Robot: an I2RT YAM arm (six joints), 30 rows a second.
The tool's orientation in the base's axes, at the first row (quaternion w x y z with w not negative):
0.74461, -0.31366, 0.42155, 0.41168
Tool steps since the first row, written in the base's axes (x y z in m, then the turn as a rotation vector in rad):
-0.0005, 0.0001, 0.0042, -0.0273, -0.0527, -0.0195
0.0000, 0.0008, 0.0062, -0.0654, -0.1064, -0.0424
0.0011, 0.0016, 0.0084, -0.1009, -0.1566, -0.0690
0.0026, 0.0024, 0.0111, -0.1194, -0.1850, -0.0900
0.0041, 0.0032, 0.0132, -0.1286, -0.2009, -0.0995
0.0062, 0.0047, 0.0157, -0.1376, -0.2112, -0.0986
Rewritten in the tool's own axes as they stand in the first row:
-0.0038, 0.0000, 0.0018, -0.0094, 0.0018, -0.0617
-0.0052, -0.0004, 0.0034, -0.0195, 0.0131, -0.1298
-0.0065, -0.0012, 0.0055, -0.0243, 0.0241, -0.1957
-0.0082, -0.0025, 0.0079, -0.0212, 0.0297, -0.2351
-0.0093, -0.0037, 0.0100, -0.0212, 0.0315, -0.2556
-0.0104, -0.0051, 0.0131, -0.0283, 0.0345, -0.2670

